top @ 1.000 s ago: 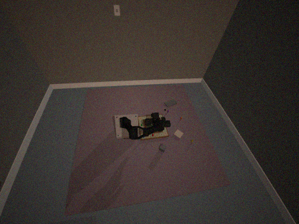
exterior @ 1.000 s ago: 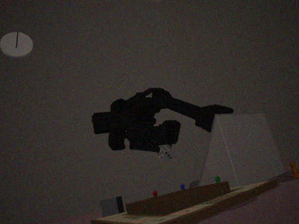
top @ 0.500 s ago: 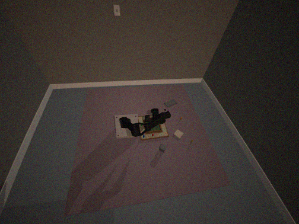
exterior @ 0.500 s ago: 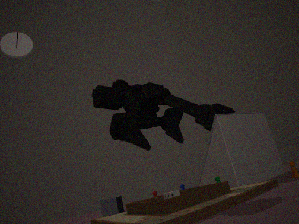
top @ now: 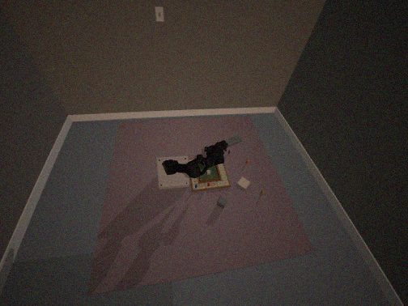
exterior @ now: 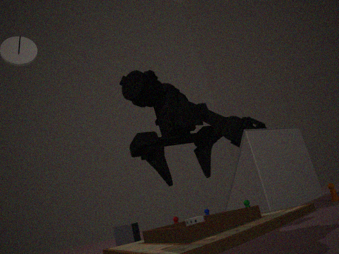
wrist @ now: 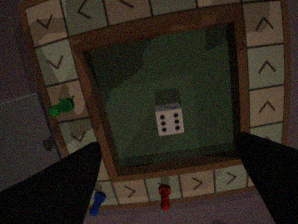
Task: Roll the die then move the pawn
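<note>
Now: the red pawn 30 mm behind my gripper tip, 110 mm to the right of it and 80 mm below it. The rest, counted from my gripper tip: green-felt tray: 100 mm below; green pawn: 110 mm behind, 30 mm to the left, 80 mm below; white die: 10 mm to the right, 80 mm below.
</note>
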